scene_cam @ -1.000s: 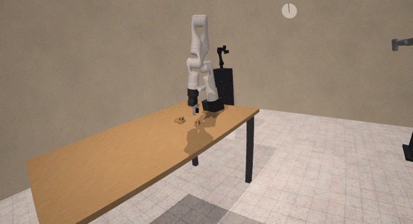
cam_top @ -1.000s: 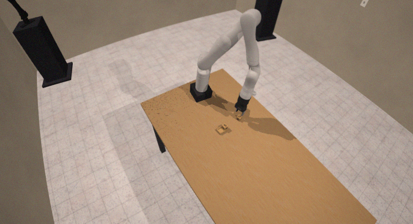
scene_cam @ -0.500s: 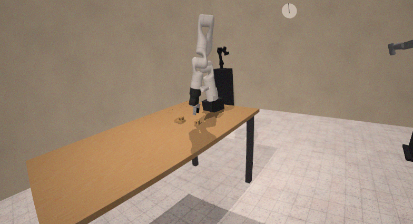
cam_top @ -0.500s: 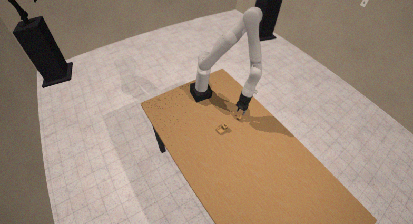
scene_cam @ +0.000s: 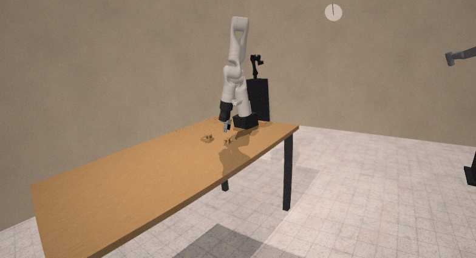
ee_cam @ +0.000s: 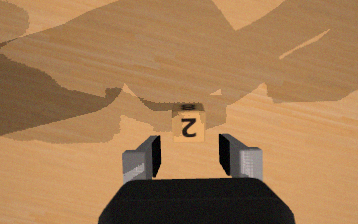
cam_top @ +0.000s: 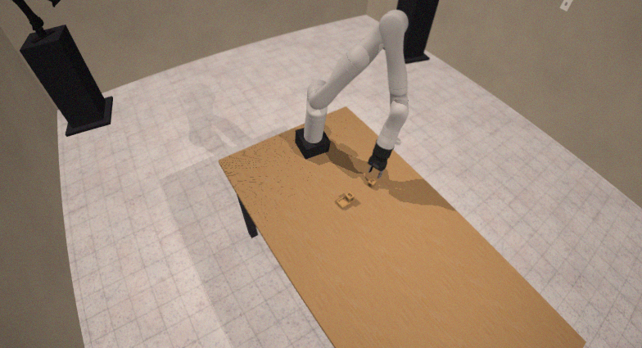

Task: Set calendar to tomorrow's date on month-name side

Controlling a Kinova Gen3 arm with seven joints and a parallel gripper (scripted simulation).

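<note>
Now: hand 8 cm above the wooden date cube. The rest, counted from my hand: wooden tray: 16 cm to the right, 9 cm below, 4 cm ahead.
</note>
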